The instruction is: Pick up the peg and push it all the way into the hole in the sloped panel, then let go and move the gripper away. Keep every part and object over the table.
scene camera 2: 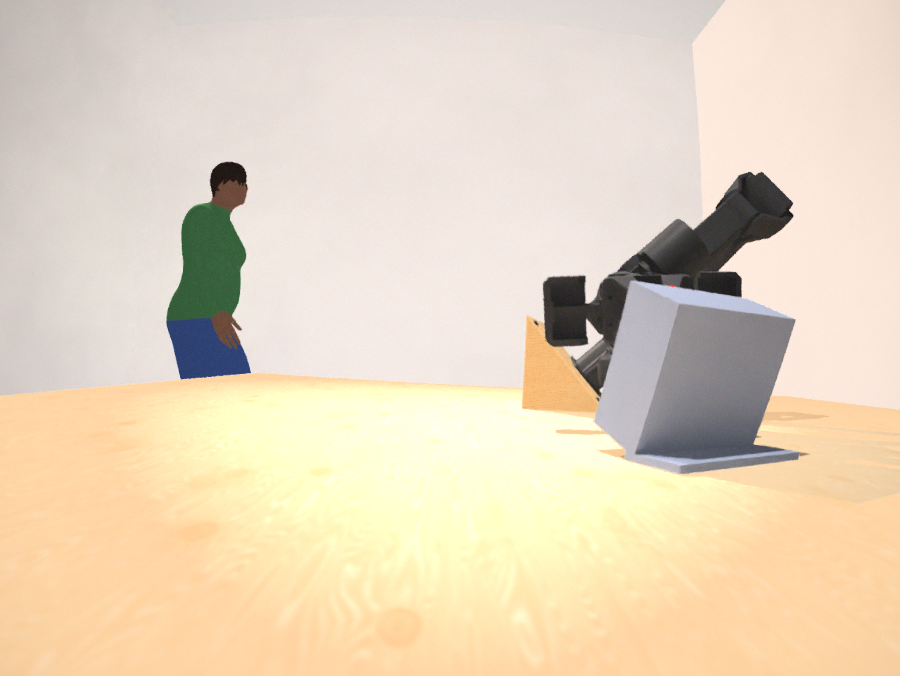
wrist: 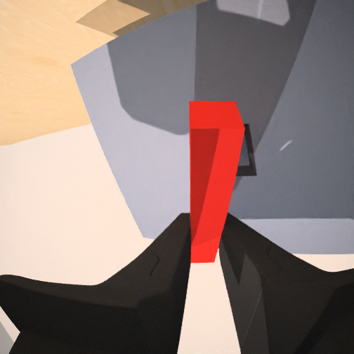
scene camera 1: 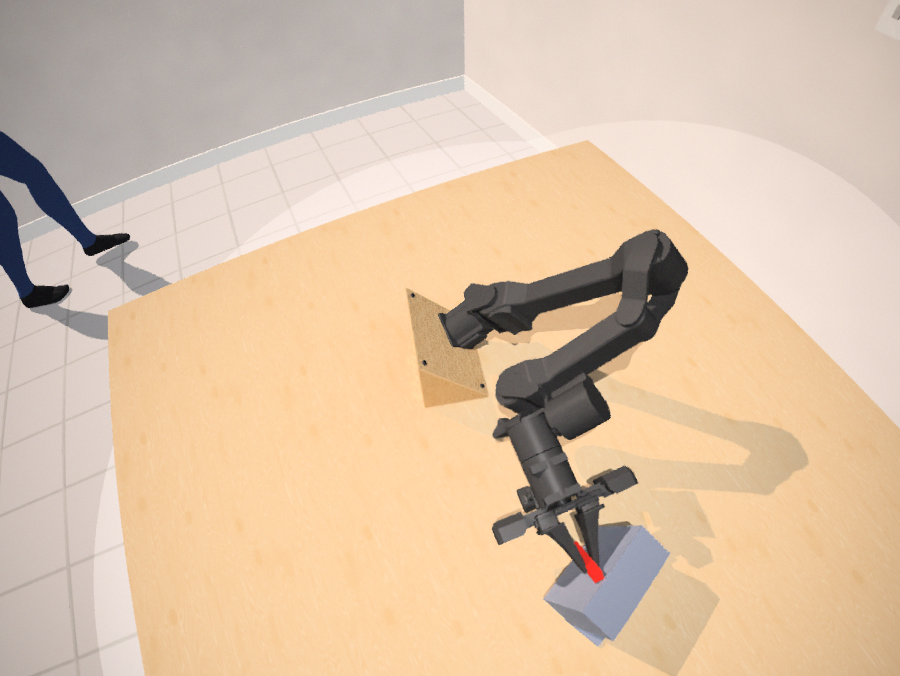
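Pixels of known places: gripper, fingertip midpoint: [scene camera 1: 591, 570]; arm's base, origin of the base link: [scene camera 2: 585, 377] [scene camera 1: 455, 331].
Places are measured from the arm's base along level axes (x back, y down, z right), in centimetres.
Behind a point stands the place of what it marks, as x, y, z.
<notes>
The red peg [scene camera 1: 593, 571] @(-44.2, -8.1, 0.3) [scene camera 2: 670, 286] [wrist: 214, 180] is held between the fingertips, its far end pointing at the sloped panel [scene camera 1: 571, 590] @(-45.0, -3.0, 2.6) [wrist: 150, 170] of the blue-grey block. My gripper [scene camera 1: 587, 566] @(-44.0, -6.0, -0.1) [wrist: 203, 221] is shut on the peg, close over the panel; in scene camera 2 its fingers are hidden behind the block. In the wrist view the square, dark-edged hole [wrist: 246, 171] shows just right of the peg's far end, which covers its left part. The peg's end looks outside the hole and offset from it. Whether it touches the panel cannot be told.
The blue-grey block [scene camera 2: 716, 371] @(-48.6, -2.1, -2.7) stands on a thin base plate [scene camera 2: 727, 461] @(-51.3, 3.8, -3.0) on the wooden table [scene camera 1: 291, 472] @(-12.6, 4.3, 33.6) [scene camera 2: 327, 523] @(-67.1, 4.3, 18.9). A wooden wedge [scene camera 1: 454, 391] @(-10.7, 0.3, 4.6) [scene camera 2: 545, 371] @(-10.2, -0.8, 6.8) carries the arm's base. A person [scene camera 1: 50, 196] [scene camera 2: 210, 269] stands beyond the table.
</notes>
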